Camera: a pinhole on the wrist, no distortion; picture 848 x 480 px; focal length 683.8 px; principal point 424.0 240.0 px. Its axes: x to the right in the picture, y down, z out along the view. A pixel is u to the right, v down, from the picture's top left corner.
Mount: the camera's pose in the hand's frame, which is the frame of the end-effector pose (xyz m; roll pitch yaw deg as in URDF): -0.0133 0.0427 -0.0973 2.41 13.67 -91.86
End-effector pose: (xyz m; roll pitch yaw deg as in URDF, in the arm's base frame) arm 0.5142 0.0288 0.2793 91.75 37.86 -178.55
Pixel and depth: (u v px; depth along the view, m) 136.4 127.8 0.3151
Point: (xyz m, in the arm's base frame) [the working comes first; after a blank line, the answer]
In the camera's frame: -0.1325 -0.0517 0.3151

0.5117 0.2696 0.3991
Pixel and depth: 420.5 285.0 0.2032
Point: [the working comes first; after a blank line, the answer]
In the camera's frame: -0.0010 0.0134 0.2032

0.5242 0.1297 0.2794
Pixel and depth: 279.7 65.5 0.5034
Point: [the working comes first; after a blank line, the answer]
In the camera's frame: -0.1062 -0.1285 0.5034

0.6199 0.4437 0.3957
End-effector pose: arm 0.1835 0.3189 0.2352 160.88 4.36 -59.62
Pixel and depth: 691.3 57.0 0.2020
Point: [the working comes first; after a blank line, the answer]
In the camera's frame: 0.0790 -0.0541 0.2020

0.1819 0.4189 0.1420
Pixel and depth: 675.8 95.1 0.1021
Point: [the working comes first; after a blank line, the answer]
In the camera's frame: 0.0376 -0.0216 0.1021

0.1788 0.3635 0.2403
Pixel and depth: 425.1 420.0 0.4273
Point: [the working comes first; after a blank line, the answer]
In the camera's frame: 0.0007 0.1125 0.4273

0.1706 0.2501 -0.0946
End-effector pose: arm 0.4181 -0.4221 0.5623 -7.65 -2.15 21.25
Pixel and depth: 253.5 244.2 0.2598
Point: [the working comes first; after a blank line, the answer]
In the camera's frame: -0.0648 0.0016 0.2598

0.3671 -0.3702 0.7242
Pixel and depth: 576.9 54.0 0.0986
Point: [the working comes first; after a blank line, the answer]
In the camera's frame: 0.0220 -0.0268 0.0986

0.3765 -0.4402 0.5529
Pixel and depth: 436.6 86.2 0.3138
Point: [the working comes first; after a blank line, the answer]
In the camera's frame: 0.0058 -0.0706 0.3138

0.3205 -0.4667 0.7642
